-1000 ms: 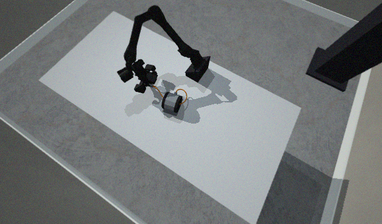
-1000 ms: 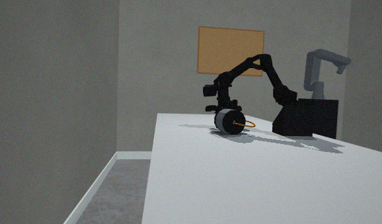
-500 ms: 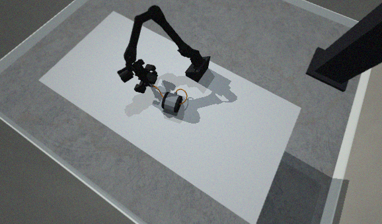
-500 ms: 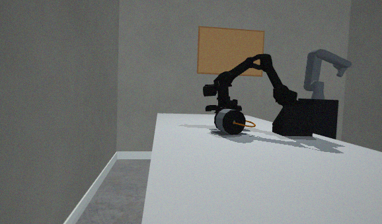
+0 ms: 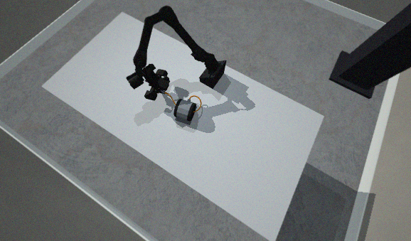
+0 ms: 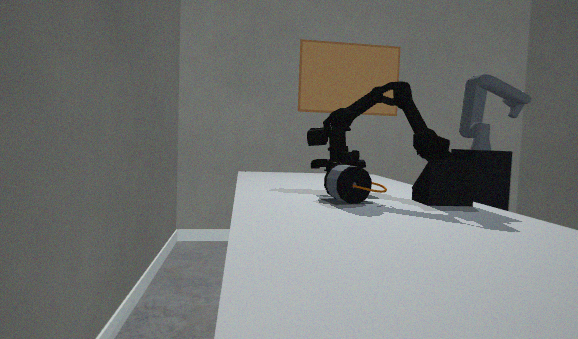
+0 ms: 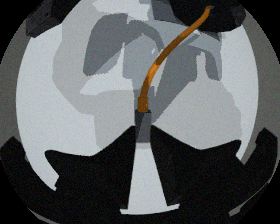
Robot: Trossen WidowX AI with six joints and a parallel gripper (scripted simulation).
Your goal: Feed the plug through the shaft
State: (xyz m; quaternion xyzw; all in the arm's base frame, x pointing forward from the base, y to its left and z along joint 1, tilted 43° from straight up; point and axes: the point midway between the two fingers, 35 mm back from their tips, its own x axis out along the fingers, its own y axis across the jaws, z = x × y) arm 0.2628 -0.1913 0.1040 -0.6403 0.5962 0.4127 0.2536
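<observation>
Right now my hand is 1 cm to the right of the plug and 3 cm above it.
</observation>
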